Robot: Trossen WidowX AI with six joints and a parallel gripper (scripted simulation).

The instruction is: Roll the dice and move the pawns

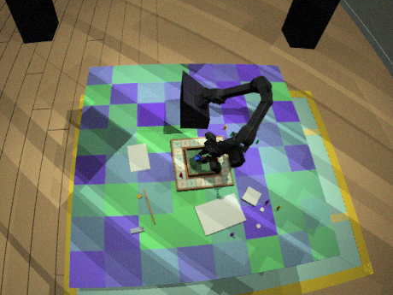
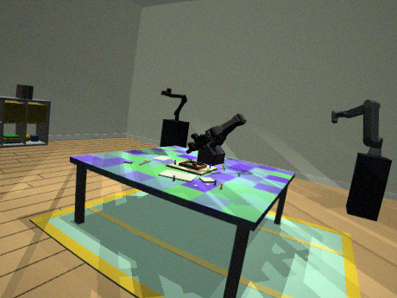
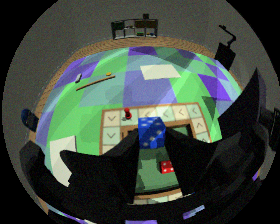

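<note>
My gripper tip is 9 cm above the red pawn, 8 cm to the left of it and 4 cm short of it. Round my gripper tip: white sheet 24 cm ahead, 11 cm below, 9 cm to the left; then green tray 11 cm below, 3 cm to the left, 3 cm behind; then white card 28 cm to the right, 12 cm below, 8 cm behind.
</note>
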